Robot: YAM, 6 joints.
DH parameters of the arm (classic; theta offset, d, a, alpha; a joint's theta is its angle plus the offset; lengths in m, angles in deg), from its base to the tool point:
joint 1: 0 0.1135 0.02 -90
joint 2: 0 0 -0.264 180
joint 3: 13.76 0 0.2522 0
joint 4: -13.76 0 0.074 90
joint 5: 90 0 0 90
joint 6: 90 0.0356 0 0
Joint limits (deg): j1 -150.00..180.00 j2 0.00..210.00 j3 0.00..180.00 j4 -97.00..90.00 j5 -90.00..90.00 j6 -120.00..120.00
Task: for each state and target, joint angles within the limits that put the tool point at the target. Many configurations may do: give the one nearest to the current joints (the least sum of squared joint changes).
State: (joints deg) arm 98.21 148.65 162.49 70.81 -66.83 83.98
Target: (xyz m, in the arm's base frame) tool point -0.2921 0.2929 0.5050
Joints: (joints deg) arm 130.30 145.11 169.80 79.88 -69.51 83.98
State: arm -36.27 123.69 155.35 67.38 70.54 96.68
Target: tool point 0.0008 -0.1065 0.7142
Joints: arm -74.54 99.26 162.13 37.85 50.89 96.68
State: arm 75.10 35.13 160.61 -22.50 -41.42 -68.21
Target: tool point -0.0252 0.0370 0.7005
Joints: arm 88.62 76.59 148.56 -18.73 -47.11 -68.21
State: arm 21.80 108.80 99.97 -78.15 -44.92 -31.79
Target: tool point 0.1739 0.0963 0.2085
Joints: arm 22.31 91.38 56.52 -94.56 -40.41 -31.79
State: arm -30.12 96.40 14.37 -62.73 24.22 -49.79
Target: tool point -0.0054 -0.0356 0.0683
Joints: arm -55.20 99.74 5.84 -51.24 44.05 -49.79
